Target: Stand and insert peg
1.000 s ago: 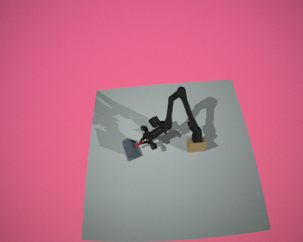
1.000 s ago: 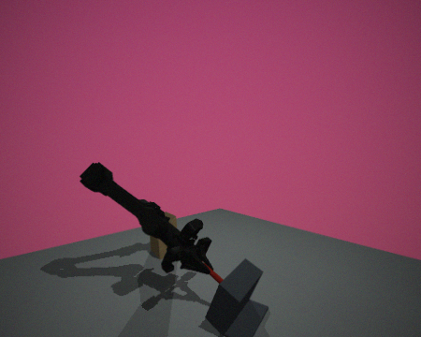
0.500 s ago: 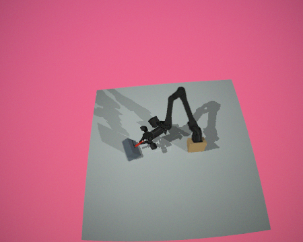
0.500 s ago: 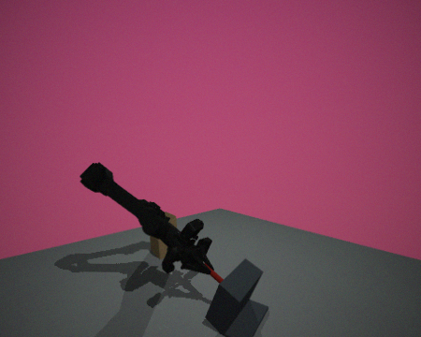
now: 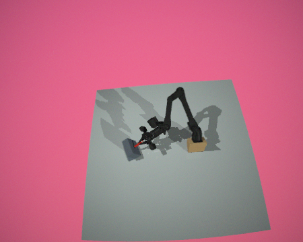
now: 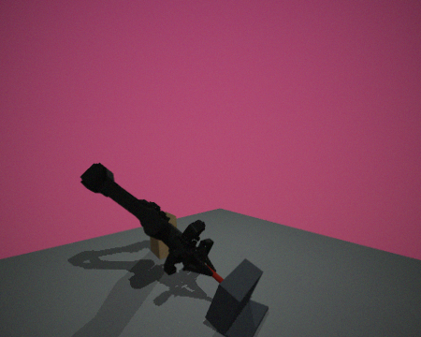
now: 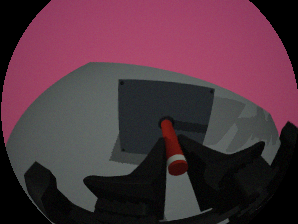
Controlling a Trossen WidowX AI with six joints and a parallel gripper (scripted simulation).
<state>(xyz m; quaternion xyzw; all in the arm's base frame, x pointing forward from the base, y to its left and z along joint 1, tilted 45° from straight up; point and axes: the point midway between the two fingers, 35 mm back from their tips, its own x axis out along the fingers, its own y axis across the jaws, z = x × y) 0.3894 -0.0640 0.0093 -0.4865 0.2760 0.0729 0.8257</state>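
The grey sloped panel lies 6 cm ahead of my gripper tip, 2 cm to the left of it and 3 cm below it. The rest, counted from my gripper tip: red peg: 1 cm behind, 1 cm above.
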